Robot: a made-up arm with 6 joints.
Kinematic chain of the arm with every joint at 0, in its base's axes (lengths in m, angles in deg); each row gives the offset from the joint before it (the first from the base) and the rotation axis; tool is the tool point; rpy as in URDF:
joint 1: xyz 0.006 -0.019 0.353 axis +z
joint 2: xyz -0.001 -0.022 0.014 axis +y
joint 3: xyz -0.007 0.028 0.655 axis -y
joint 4: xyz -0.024 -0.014 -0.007 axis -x
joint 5: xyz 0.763 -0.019 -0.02 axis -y
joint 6: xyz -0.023 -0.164 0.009 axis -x
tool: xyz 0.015 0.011 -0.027 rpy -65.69 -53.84 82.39
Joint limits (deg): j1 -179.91..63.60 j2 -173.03..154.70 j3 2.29..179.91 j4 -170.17..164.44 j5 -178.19..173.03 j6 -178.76..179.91
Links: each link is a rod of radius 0.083 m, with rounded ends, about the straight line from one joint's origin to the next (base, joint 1, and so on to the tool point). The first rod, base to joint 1, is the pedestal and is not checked.
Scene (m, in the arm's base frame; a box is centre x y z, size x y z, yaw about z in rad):
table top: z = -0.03
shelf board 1: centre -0.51 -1 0.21 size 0.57 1.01 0.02 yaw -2.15
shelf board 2: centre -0.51 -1 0.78 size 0.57 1.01 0.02 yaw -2.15
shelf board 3: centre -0.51 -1 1.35 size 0.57 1.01 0.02 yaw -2.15
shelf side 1: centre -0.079 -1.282 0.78 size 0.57 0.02 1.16 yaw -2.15
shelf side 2: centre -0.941 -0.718 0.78 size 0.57 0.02 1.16 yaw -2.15
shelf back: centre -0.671 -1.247 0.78 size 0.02 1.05 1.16 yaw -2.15
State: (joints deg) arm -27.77 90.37 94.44 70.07 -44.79 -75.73
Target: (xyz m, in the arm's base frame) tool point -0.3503 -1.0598 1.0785
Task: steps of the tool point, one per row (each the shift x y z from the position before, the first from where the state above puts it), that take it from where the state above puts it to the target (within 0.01 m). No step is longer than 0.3 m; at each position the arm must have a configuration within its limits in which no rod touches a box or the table.
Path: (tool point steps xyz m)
1: -0.0642 -0.0687 0.1370
2: -0.0945 -0.0436 0.1249
3: -0.1191 -0.0159 0.1062
4: -0.1363 0.0131 0.0811
5: -0.2592 -0.0639 0.0536
6: -0.2491 0.0150 0.0300
7: -0.2147 0.0815 0.0056
8: -0.1631 0.1287 -0.0182
9: -0.0456 -0.0841 0.0299
10: -0.0479 -0.0816 0.0166
11: -0.0500 -0.0782 0.0015
12: -0.0526 -0.0732 -0.0153
13: -0.0549 -0.0668 -0.0327

